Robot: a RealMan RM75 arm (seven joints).
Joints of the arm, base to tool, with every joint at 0 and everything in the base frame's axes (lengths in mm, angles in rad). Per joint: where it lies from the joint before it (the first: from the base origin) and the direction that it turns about. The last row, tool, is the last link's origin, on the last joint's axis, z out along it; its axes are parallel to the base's.
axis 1: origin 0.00 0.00 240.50 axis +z
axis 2: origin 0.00 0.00 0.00 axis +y
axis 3: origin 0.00 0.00 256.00 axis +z
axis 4: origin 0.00 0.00 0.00 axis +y
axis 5: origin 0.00 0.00 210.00 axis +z
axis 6: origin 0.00 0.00 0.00 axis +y
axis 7: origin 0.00 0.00 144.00 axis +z
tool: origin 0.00 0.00 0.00
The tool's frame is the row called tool.
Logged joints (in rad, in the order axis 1, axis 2, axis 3, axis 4, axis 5, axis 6, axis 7), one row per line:
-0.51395, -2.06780, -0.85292, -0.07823, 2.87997, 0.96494, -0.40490
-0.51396, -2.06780, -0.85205, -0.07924, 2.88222, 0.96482, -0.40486
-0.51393, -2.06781, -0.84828, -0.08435, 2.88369, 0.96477, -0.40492
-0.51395, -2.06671, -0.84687, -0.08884, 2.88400, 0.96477, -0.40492
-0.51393, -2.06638, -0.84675, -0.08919, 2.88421, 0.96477, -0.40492
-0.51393, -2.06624, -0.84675, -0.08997, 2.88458, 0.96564, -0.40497
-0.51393, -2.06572, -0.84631, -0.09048, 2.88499, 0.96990, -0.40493
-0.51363, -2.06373, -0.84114, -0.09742, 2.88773, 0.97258, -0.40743
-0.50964, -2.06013, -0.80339, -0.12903, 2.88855, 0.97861, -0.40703
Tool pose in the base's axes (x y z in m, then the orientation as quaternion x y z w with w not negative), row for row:
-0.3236, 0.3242, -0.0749, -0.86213, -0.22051, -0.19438, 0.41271
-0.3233, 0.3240, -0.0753, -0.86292, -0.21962, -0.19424, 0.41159
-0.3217, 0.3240, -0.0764, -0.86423, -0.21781, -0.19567, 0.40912
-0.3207, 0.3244, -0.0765, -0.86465, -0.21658, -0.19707, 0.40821
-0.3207, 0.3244, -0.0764, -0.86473, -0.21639, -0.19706, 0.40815
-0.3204, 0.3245, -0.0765, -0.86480, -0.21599, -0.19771, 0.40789
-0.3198, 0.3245, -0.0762, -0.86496, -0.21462, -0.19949, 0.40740
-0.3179, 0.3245, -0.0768, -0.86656, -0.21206, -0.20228, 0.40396
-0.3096, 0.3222, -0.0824, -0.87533, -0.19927, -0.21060, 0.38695
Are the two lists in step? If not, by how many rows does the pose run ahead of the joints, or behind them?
They are in step.
